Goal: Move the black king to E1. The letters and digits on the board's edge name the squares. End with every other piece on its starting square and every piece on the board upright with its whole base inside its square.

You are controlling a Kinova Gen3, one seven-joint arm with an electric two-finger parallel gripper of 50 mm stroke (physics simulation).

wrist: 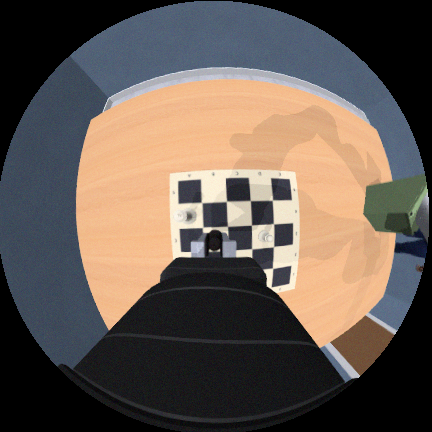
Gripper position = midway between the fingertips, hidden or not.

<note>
I see my gripper [214, 240] and a chessboard [241, 202].
</note>
